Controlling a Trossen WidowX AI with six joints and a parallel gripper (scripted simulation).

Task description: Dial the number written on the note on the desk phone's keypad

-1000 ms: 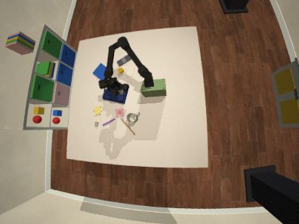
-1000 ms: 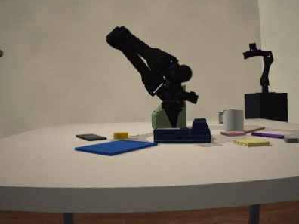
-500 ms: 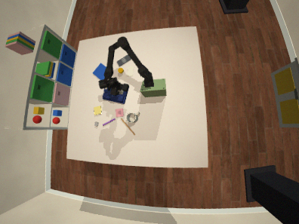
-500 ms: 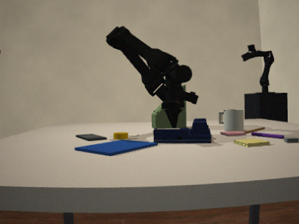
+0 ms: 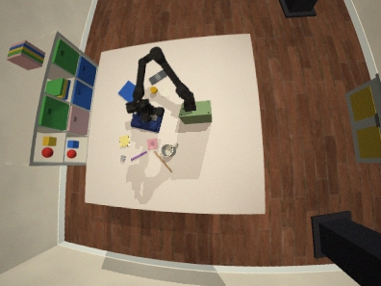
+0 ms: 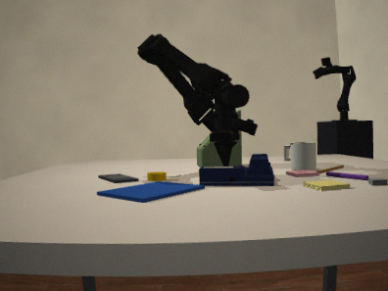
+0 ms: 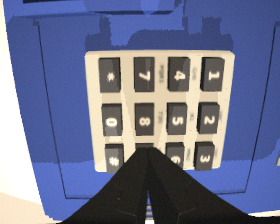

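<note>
Right now my hand is 30 mm above the 8 key and 20 mm to the right of it. From my hand the other things lie so: yellow tape 190 mm to the right, 50 mm below, 10 mm ahead; dark blue desk phone 60 mm ahead, 40 mm below, 20 mm to the left; handset 70 mm to the left, 70 mm ahead, 20 mm below.
</note>
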